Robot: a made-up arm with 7 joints. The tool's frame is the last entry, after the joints. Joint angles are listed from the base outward. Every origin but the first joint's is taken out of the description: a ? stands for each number. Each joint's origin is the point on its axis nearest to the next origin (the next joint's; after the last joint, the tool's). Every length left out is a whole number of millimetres.
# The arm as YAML. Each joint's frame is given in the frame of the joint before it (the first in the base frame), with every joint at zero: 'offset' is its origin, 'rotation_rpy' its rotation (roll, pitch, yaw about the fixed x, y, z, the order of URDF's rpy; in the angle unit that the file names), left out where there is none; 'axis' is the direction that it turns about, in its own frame. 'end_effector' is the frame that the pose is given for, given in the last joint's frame.
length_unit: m
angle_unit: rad
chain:
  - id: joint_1
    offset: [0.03, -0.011, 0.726]
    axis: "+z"
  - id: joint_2
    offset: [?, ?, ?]
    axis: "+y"
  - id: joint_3
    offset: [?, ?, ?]
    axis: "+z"
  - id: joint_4
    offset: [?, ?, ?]
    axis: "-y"
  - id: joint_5
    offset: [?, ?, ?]
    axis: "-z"
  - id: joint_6
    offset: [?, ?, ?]
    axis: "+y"
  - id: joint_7
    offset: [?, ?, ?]
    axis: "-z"
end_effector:
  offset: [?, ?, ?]
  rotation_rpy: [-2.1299, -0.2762, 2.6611]
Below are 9 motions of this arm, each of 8 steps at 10 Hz.
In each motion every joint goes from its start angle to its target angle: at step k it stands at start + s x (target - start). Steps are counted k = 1, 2, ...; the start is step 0. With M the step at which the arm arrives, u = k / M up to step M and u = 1 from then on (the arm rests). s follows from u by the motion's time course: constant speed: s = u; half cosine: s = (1 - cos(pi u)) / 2; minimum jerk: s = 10 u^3 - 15 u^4 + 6 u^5.
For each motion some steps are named. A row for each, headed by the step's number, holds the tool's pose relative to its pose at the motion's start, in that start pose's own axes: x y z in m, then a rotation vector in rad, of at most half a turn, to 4 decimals.
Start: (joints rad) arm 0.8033 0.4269 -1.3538 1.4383 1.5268 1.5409 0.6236
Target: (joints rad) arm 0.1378 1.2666 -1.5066 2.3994 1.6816 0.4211 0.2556
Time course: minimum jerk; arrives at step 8
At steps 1, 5, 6, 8:
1: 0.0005 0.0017 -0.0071 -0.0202 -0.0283 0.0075
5: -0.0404 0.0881 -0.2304 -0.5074 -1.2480 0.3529
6: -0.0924 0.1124 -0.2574 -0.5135 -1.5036 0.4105
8: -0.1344 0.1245 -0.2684 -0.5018 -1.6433 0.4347

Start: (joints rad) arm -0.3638 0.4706 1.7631 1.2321 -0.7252 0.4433 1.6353
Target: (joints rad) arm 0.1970 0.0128 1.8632 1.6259 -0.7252 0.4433 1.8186
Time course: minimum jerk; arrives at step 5
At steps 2, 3, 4, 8:
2: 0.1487 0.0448 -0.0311 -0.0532 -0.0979 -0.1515
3: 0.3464 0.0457 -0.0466 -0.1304 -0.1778 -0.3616
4: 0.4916 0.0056 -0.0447 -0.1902 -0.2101 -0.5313
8: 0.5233 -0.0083 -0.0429 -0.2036 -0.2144 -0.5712

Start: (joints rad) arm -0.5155 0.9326 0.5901 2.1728 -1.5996 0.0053 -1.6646
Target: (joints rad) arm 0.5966 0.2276 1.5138 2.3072 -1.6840 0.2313 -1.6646
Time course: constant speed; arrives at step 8
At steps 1, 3, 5, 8:
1: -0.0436 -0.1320 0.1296 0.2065 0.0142 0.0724
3: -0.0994 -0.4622 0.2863 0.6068 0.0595 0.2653
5: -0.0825 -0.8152 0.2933 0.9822 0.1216 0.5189
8: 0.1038 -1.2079 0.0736 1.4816 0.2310 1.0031

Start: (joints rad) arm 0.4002 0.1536 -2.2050 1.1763 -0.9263 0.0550 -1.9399
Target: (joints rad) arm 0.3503 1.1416 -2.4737 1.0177 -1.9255 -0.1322 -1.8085
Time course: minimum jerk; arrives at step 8
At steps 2, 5, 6, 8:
2: 0.0086 -0.0327 0.0001 0.0424 -0.0789 -0.1433
5: -0.0015 -0.2238 -0.0265 0.1444 -0.5932 -0.9499
6: -0.0191 -0.2698 -0.0428 0.1174 -0.7402 -1.1535
8: -0.0319 -0.2955 -0.0544 0.0878 -0.8277 -1.2715

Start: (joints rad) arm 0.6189 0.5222 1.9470 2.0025 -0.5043 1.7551 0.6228
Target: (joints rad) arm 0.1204 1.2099 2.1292 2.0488 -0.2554 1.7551 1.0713
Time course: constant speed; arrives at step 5
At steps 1, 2, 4, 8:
1: -0.0544 -0.0614 0.0643 -0.1642 0.1892 -0.0108
2: -0.0948 -0.1248 0.1387 -0.3362 0.3694 -0.0219
4: -0.1298 -0.2483 0.3131 -0.7027 0.6924 -0.0563
8: -0.1235 -0.3034 0.4101 -0.8962 0.8293 -0.0851

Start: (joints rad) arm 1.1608 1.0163 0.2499 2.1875 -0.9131 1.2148 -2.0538
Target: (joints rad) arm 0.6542 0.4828 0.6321 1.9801 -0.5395 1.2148 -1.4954
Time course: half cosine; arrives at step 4
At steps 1, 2, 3, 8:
1: 0.0529 0.0095 -0.0286 -0.0170 0.1037 0.1481
2: 0.1673 0.0242 -0.1147 -0.0531 0.3453 0.4755
3: 0.2560 0.0237 -0.2189 -0.0816 0.5676 0.7589
8: 0.2834 0.0182 -0.2648 -0.0920 0.6527 0.8628

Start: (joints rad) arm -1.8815 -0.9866 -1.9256 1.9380 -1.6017 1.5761 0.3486
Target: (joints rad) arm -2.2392 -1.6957 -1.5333 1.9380 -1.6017 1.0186 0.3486
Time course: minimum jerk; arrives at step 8
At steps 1, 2, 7, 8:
1: -0.0013 0.0061 0.0022 -0.0137 -0.0005 -0.0054
2: -0.0074 0.0383 0.0146 -0.0899 -0.0005 -0.0327
7: -0.0074 0.2951 0.1728 -0.9417 0.2581 -0.0511
8: -0.0066 0.2988 0.1764 -0.9572 0.2668 -0.0465

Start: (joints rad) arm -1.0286 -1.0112 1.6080 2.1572 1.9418 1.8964 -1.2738
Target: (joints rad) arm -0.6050 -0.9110 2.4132 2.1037 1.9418 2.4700 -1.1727
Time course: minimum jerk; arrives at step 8
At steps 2, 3, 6, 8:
2: -0.0125 0.0533 0.0009 -0.1410 -0.0108 -0.0805
3: -0.0266 0.1445 -0.0072 -0.3697 -0.0254 -0.2267
6: 0.0068 0.4604 -0.1251 -1.1380 -0.0461 -0.8705
8: 0.0257 0.5050 -0.1550 -1.2562 -0.0453 -0.9930

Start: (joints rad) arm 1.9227 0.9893 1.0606 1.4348 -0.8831 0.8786 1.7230
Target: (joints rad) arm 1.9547 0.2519 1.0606 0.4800 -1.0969 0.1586 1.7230
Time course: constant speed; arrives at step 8
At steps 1, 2, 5, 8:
1: 0.0373 -0.0185 0.0240 -0.0195 -0.1116 -0.0488
2: 0.0686 -0.0375 0.0539 -0.0297 -0.2187 -0.0982
5: 0.1225 -0.0981 0.1684 -0.0032 -0.5021 -0.2428
8: 0.1177 -0.1692 0.2981 0.1006 -0.7059 -0.3655

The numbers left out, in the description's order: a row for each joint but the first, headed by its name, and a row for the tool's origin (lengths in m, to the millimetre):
joint_2: 0.02 -0.008 0.0
joint_3: 0.016 0.0 0.398
joint_4: 0.019 -0.001 0.0
joint_5: 0.075 0.0 -0.432
joint_6: -0.024 -0.028 0.0
joint_7: 0.051 0.0 -0.097
tool: -0.006 -0.001 0.0

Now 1 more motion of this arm.
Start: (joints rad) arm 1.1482 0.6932 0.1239 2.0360 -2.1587 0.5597 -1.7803
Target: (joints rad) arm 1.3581 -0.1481 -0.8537 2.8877 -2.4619 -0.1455 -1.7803
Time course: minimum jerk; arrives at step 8
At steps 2, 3, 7, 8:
2: 0.1030 0.0438 -0.0442 -0.0308 0.0529 -0.1477
3: 0.2763 0.0829 -0.1443 -0.0914 0.1171 -0.3917
7: 0.7337 -0.1524 -0.7445 -0.5745 0.0178 -1.1950
8: 0.7366 -0.1626 -0.7578 -0.5904 0.0089 -1.2056

